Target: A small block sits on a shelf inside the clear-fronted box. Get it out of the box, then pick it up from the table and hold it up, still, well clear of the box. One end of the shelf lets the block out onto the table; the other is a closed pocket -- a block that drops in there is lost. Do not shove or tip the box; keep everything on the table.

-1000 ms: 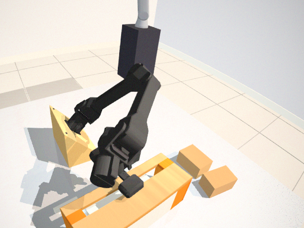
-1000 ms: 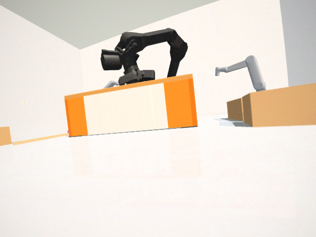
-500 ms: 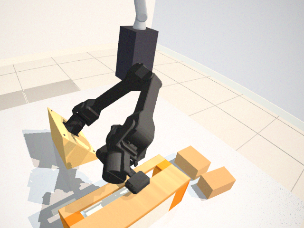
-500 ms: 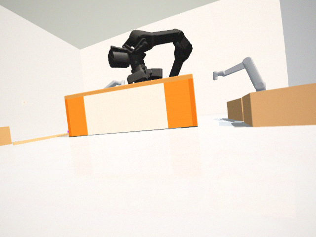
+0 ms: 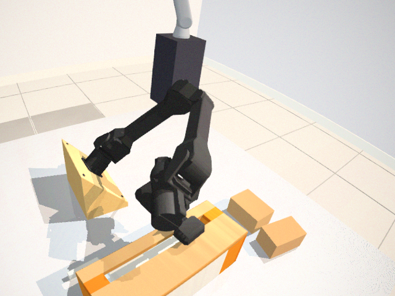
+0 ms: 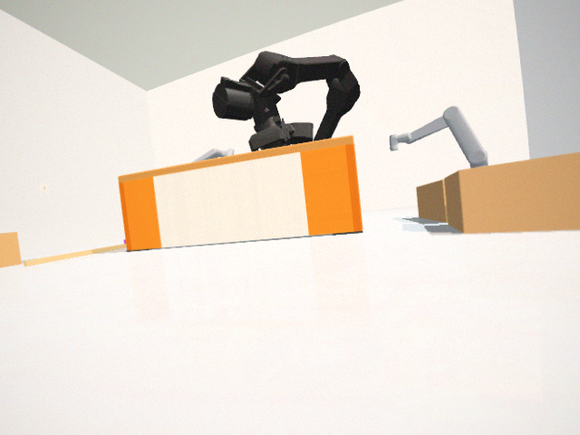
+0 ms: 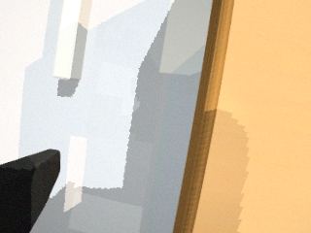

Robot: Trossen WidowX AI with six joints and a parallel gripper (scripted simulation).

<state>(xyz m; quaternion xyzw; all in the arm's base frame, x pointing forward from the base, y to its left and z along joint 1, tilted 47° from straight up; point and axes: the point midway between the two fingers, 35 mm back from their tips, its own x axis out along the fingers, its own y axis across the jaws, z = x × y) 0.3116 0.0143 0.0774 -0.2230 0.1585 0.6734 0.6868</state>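
Right now my gripper tip is 5 cm short of the green block and 3 cm to the right of it.
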